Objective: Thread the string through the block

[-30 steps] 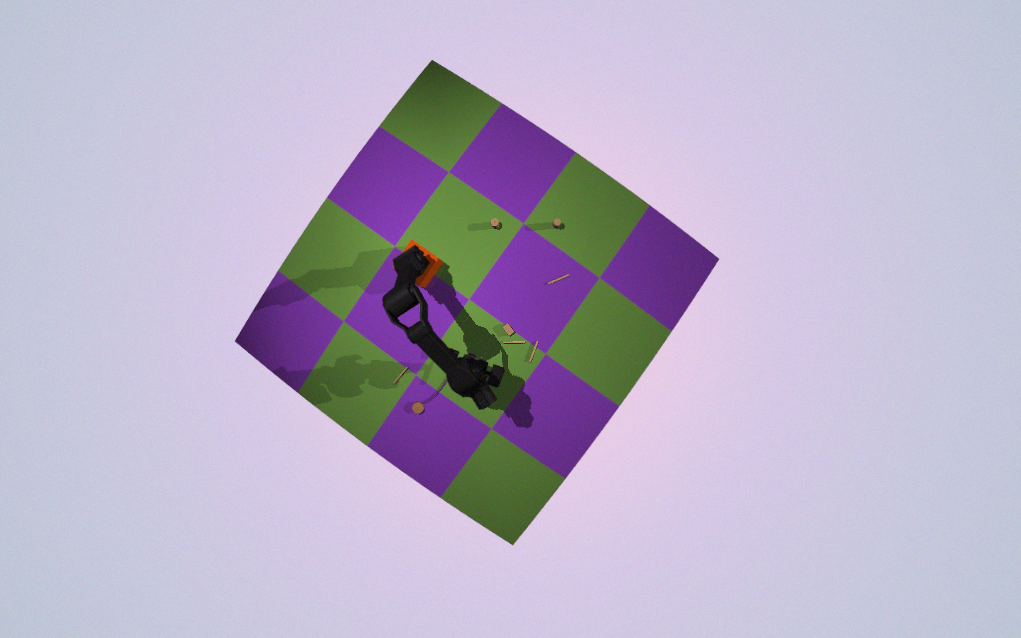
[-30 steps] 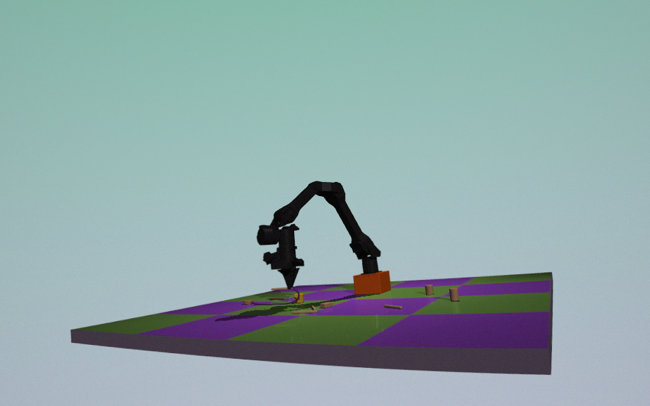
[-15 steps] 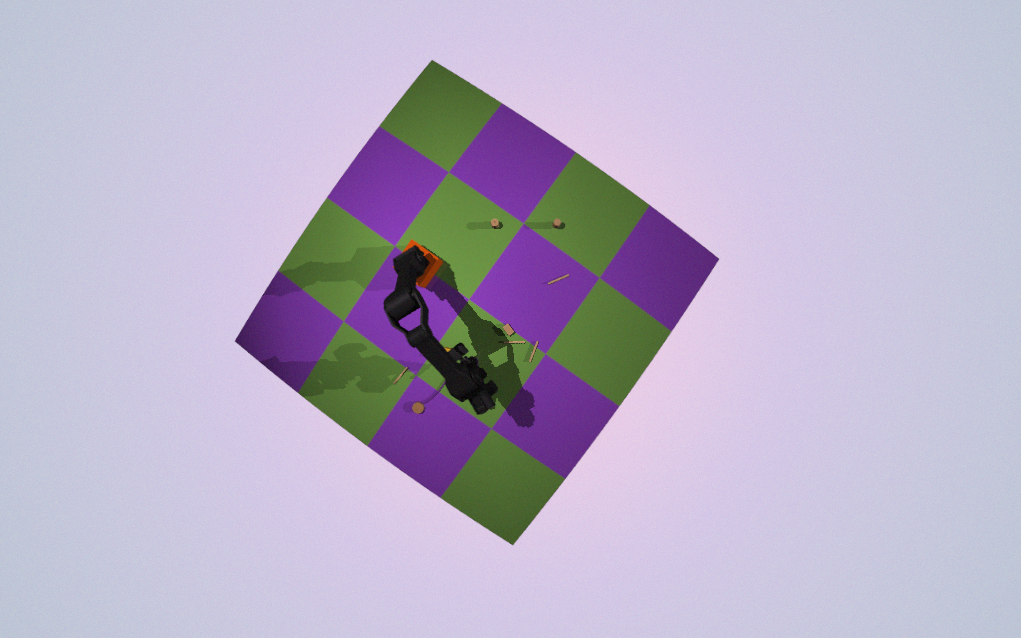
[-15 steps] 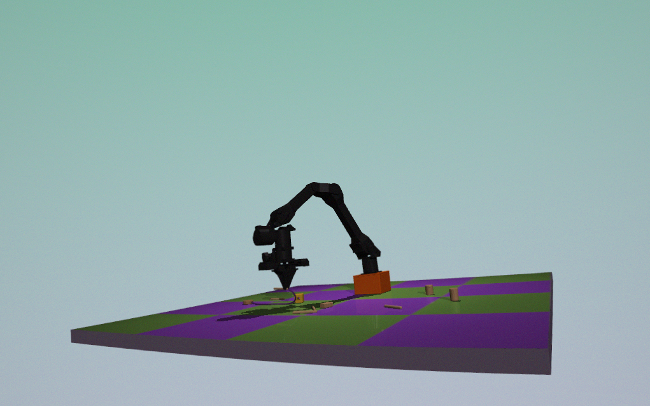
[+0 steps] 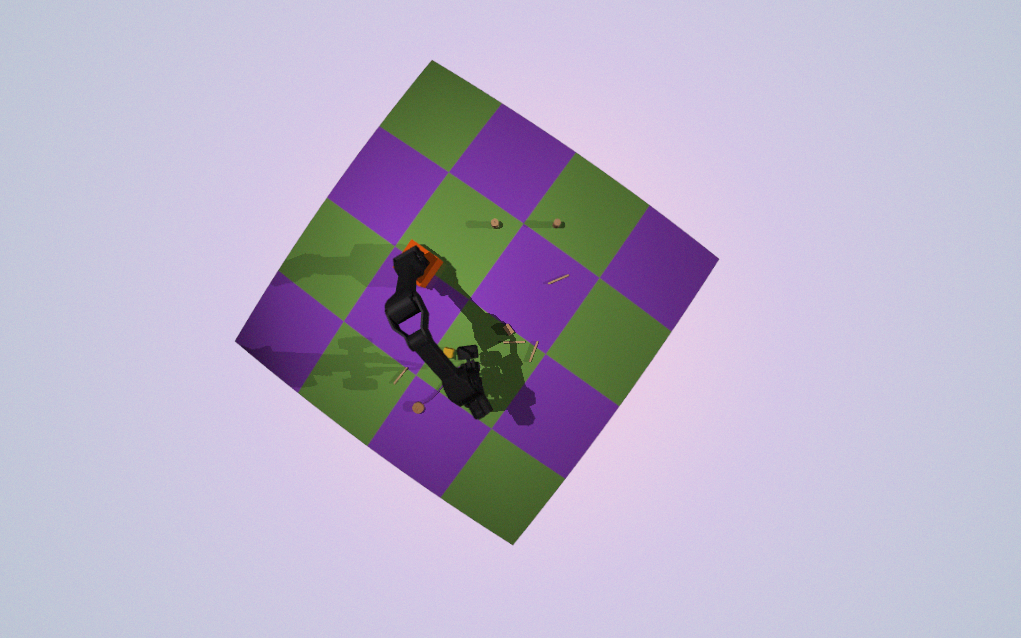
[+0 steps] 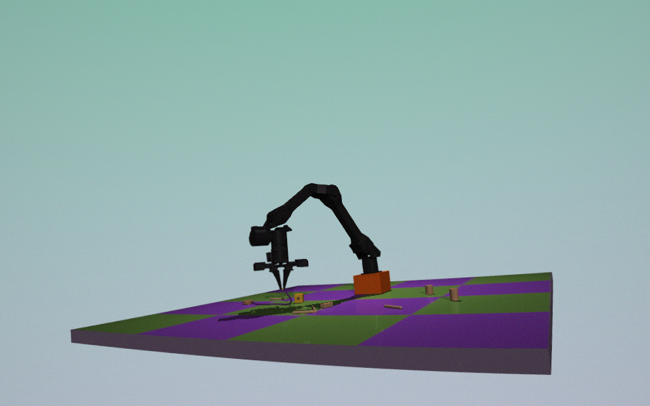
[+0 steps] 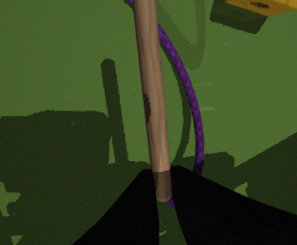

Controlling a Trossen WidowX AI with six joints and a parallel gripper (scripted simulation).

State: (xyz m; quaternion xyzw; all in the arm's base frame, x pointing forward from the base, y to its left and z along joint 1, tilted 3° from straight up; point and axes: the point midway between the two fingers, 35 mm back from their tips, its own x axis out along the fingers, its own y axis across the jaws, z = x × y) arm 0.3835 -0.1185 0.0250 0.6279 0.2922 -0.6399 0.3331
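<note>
My gripper tip is now 2 cm past the small wooden piece, 18 cm to the right of it and 5 cm above it. Round my gripper tip: round wooden button (5 cm behind, 24 cm to the right, 5 cm below); then thin wooden stick (1 cm behind, 1 cm to the right).
</note>
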